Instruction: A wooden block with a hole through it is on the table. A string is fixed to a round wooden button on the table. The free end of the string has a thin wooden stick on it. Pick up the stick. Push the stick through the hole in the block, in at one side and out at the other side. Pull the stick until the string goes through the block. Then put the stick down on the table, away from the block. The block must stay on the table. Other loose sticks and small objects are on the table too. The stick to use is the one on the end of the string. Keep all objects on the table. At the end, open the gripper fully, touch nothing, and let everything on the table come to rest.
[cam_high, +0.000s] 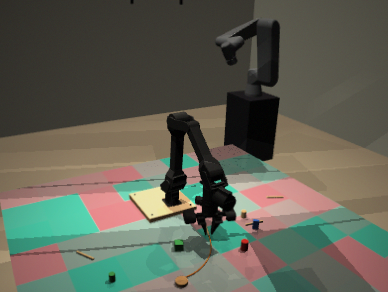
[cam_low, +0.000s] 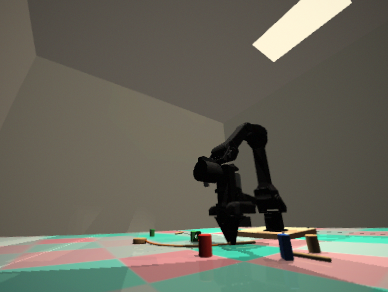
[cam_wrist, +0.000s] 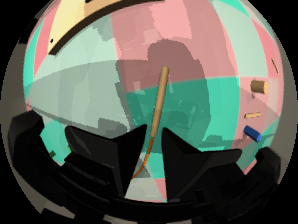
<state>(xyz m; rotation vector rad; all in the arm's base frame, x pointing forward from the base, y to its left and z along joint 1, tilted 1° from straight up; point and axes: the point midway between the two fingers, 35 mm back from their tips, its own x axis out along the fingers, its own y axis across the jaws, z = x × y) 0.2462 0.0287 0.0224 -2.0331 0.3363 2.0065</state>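
Now: the red cylinder 130 mm ahead of my gripper tip, 70 mm to the left of it and 20 mm above it. Also, from my gripper tip: blue cylinder 50 mm ahead, 180 mm to the left, 20 mm above; green block 20 mm ahead, 140 mm to the right, 10 mm above; thin wooden stick 10 mm behind, 10 mm to the left.
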